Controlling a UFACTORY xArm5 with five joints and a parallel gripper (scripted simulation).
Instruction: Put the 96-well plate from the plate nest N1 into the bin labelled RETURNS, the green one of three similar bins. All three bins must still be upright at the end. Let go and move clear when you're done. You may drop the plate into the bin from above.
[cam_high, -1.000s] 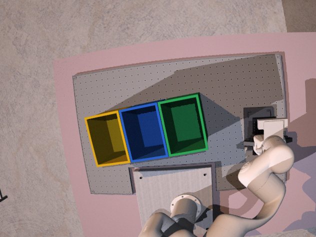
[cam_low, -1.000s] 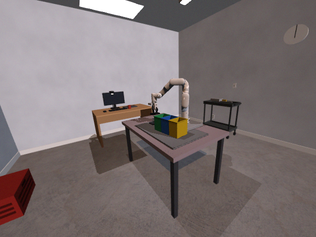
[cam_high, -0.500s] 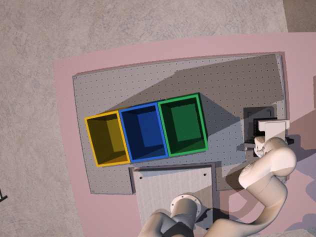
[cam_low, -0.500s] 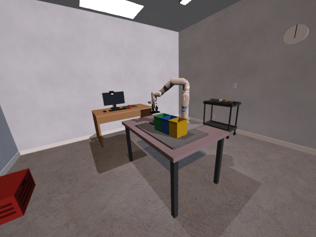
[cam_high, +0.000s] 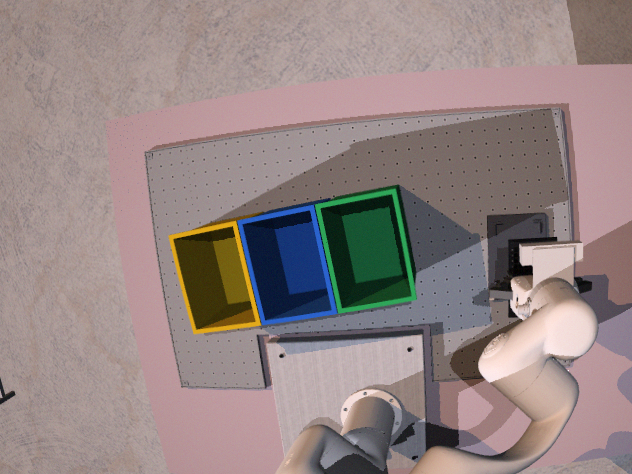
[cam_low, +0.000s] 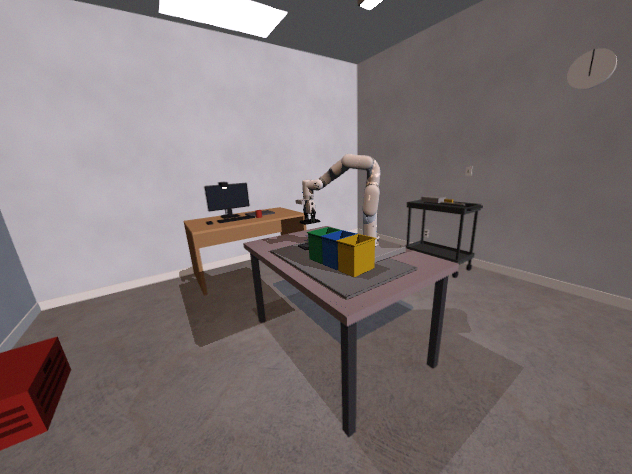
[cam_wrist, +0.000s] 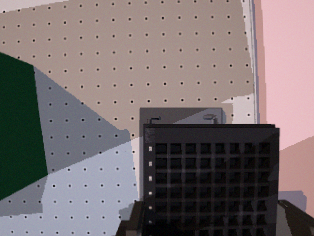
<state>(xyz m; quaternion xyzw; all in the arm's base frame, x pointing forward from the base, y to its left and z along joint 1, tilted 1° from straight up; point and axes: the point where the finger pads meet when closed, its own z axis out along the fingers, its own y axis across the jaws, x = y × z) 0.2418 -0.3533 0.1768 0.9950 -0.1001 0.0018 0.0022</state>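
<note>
Now: the green bin 26 cm to the left of my hand, 11 cm below it and 11 cm ahead of it. The rest, counted from my hand: blue bin (39 cm to the left, 12 cm ahead, 11 cm below); then black 96-well plate (1 cm below); then plate nest (19 cm below).
</note>
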